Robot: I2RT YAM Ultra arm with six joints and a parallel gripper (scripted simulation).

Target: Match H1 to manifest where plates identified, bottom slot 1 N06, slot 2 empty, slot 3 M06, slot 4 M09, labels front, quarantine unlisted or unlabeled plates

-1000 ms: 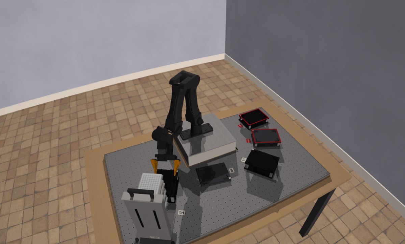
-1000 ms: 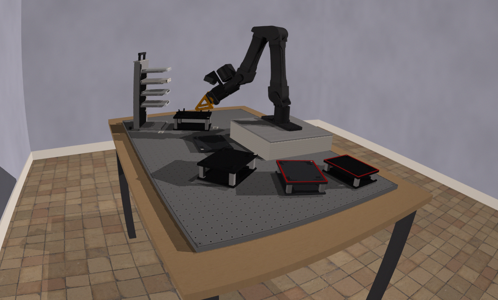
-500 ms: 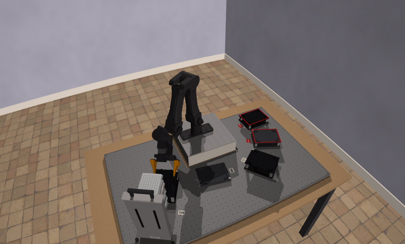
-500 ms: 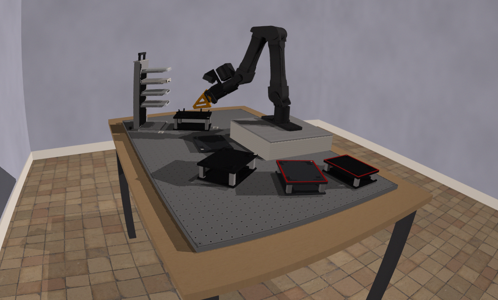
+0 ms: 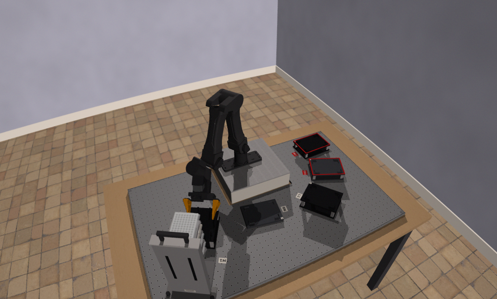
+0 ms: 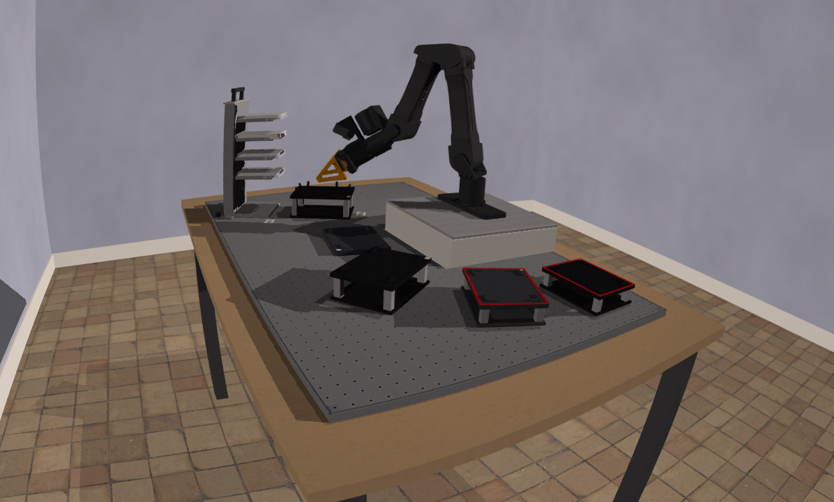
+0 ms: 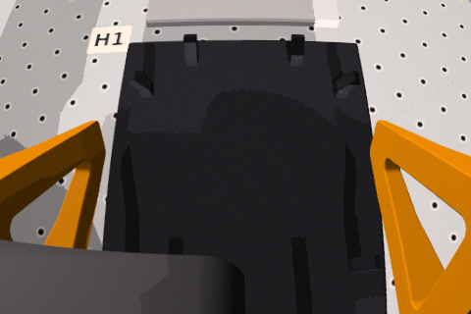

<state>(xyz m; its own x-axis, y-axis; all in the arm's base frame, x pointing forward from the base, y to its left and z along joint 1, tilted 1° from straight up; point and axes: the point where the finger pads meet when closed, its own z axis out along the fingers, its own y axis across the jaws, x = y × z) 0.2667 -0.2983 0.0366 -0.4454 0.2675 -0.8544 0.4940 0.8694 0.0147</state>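
Right now the black regrip nest RG is 5 cm below my hand. Round my hand: flat recovery nest N6: 26 cm to the left, 10 cm below, 2 cm ahead; then H1 deck label: 16 cm ahead, 10 cm below, 2 cm to the left; then plate hotel H1: 22 cm ahead, 13 cm to the right, 5 cm above.
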